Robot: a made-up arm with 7 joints.
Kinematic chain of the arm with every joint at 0, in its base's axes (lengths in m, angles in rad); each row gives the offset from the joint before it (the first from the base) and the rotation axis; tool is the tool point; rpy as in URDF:
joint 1: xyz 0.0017 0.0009 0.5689 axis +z
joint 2: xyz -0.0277 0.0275 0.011 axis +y
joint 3: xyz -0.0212 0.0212 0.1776 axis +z
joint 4: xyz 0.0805 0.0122 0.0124 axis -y
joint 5: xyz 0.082 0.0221 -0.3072 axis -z
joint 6: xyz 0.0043 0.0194 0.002 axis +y
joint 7: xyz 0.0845 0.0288 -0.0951 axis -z
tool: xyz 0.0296 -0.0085 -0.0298 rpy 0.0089 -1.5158 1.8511
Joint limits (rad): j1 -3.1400..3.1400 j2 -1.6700..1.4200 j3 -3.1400..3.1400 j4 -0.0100..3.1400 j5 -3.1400..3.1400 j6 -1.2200..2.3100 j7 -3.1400..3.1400
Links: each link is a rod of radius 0.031 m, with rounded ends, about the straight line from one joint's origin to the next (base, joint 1, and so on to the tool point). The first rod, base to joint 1, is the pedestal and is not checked.
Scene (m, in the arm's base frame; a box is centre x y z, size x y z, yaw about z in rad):
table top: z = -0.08
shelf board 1: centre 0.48 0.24 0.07 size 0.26 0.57 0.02 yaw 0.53
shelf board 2: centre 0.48 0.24 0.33 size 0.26 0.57 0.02 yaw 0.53
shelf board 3: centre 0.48 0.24 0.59 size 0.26 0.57 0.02 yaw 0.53
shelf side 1: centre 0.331 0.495 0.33 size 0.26 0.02 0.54 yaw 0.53
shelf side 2: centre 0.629 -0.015 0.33 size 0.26 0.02 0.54 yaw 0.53
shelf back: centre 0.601 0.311 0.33 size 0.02 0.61 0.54 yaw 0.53
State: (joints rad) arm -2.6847 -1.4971 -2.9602 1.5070 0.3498 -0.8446 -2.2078
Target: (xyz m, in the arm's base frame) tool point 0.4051 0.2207 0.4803
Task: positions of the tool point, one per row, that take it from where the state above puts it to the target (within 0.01 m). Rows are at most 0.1 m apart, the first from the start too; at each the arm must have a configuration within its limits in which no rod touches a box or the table.
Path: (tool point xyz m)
1: 0.3255 0.3009 0.1875
2: 0.2559 0.3156 0.2134
3: 0.1833 0.3219 0.2537
4: 0.1106 0.3138 0.3034
5: 0.0407 0.2878 0.3568
6: 0.1150 0.2601 0.3596
7: 0.1844 0.2263 0.3832
8: 0.2410 0.1877 0.4250
9: 0.2794 0.1470 0.4803
10: 0.3279 0.1675 0.4751
11: 0.3697 0.1942 0.4755
12: 0.4051 0.2207 0.4803

